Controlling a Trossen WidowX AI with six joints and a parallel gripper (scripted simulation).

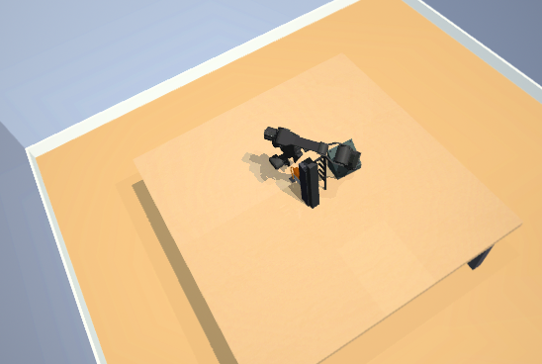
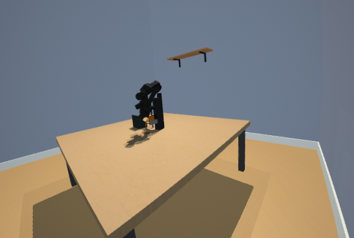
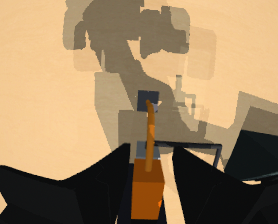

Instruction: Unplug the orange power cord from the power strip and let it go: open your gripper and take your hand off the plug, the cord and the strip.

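Right now the orange plug is 70 mm to the left of my gripper tip and 20 mm behind it. The rest, counted from my gripper tip: small dark block (130 mm below).
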